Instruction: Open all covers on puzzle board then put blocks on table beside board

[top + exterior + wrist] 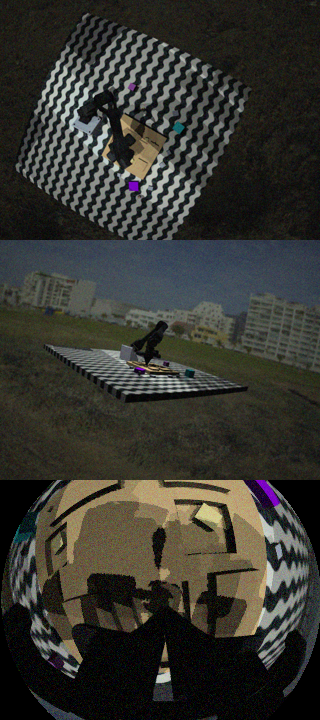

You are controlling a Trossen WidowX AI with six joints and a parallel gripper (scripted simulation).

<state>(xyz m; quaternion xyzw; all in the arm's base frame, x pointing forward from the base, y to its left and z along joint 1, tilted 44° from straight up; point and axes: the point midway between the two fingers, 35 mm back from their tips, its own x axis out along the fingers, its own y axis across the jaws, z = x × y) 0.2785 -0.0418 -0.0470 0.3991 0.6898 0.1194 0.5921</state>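
Now: the tan puzzle board 6 cm ahead of my gripper tip. From my gripper tip the other things lie so: grey bit: 30 cm to the left, 21 cm ahead, 1 cm below; then teal block: 26 cm ahead, 23 cm to the left, 1 cm above; then purple block: 21 cm to the right, 14 cm ahead, 1 cm below.
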